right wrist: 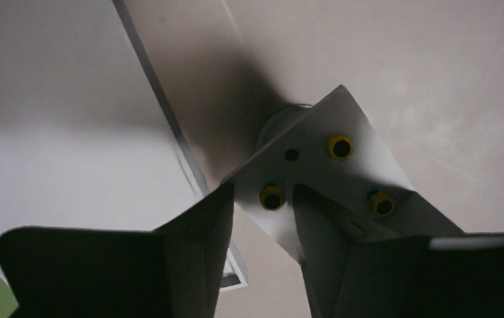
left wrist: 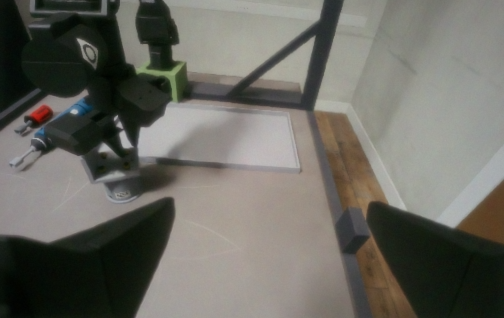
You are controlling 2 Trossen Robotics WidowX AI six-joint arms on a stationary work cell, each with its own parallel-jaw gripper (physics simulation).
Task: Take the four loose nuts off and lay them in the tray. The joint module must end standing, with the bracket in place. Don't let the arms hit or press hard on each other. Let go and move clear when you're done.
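Places are measured from the left arm's base along level axes (x ahead, y left, z up), in metres.
Pixels of known places: left gripper, fingertip midpoint: (left wrist: 272,209); right gripper, fingertip midpoint: (right wrist: 263,192) (left wrist: 128,151); right arm's base, origin of the base link: (left wrist: 162,66).
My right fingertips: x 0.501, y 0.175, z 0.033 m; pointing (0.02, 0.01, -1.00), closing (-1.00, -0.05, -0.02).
For each thing: its middle in the pictures, then the offset to it from my right fingertips.
- joint module, body centre: (right wrist: 310,169) (left wrist: 120,175) dx -0.029, dy +0.000, dz -0.033 m
- pale square bracket, body centre: (right wrist: 334,214) (left wrist: 112,154) dx -0.029, dy +0.000, dz +0.014 m
- white low-rimmed tray, body centre: (left wrist: 203,131) dx +0.186, dy -0.027, dz -0.062 m
- green block, body centre: (left wrist: 164,81) dx +0.291, dy +0.164, dz -0.026 m
- blue tool, body centre: (left wrist: 57,129) dx +0.018, dy +0.235, dz -0.050 m
- red-handled tool, body centre: (left wrist: 33,120) dx +0.017, dy +0.322, dz -0.055 m
The joint module (left wrist: 121,193) (right wrist: 280,125) stands upright, with the pale square bracket (left wrist: 114,175) (right wrist: 320,125) on top. In the right wrist view three brass nuts show on the bracket: one nut (right wrist: 340,147) near the upper edge, one nut (right wrist: 382,204) at the right and one nut (right wrist: 272,198) at the lower left. A dark spot without a nut shows at the fourth place. My right gripper (right wrist: 263,192) is partly open over the bracket, its fingertips on either side of the lower-left nut in view, not gripping it. My left gripper (left wrist: 272,209) is wide open and empty, away from the module.
The white low-rimmed tray (left wrist: 240,166) (right wrist: 160,95) lies beside the module. The right arm (left wrist: 65,55) reaches over the module. A green block (left wrist: 176,82) stands behind the tray. A blue tool (left wrist: 75,111) and a red-handled tool (left wrist: 40,115) lie at the left. A dark frame post (left wrist: 320,60) stands behind.
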